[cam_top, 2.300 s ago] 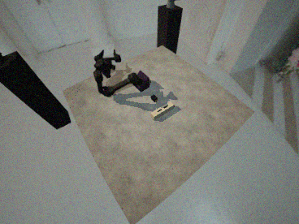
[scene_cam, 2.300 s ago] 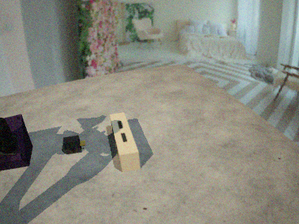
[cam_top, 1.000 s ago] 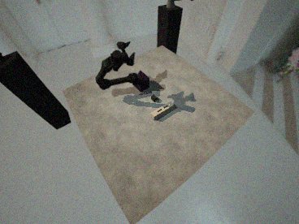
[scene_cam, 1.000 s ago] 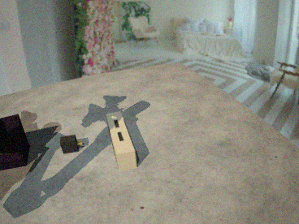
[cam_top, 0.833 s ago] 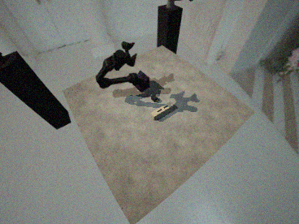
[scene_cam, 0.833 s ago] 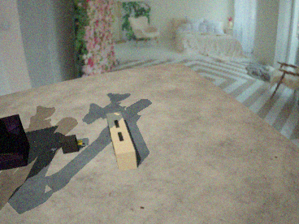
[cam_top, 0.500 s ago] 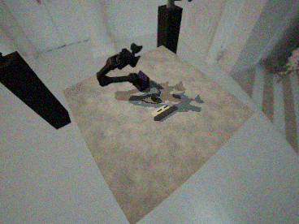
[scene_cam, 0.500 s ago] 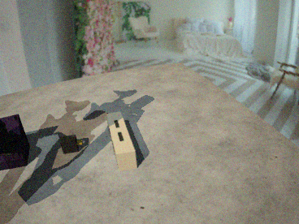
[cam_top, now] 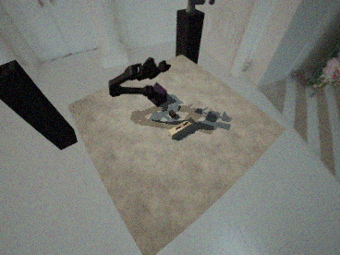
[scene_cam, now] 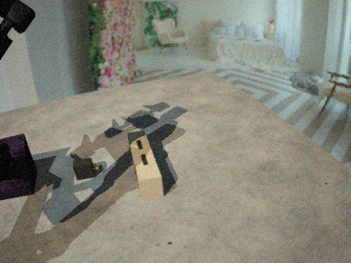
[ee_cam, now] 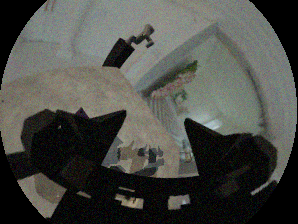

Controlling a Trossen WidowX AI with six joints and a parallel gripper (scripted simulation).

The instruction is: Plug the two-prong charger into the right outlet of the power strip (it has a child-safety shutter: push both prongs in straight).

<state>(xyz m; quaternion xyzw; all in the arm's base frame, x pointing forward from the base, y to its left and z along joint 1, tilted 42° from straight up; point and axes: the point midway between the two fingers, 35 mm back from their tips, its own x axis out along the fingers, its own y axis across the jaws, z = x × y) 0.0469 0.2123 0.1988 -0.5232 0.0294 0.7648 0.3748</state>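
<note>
The charger is 150 mm ahead of my gripper tip, 40 mm to the right of it and 320 mm below it.
</note>
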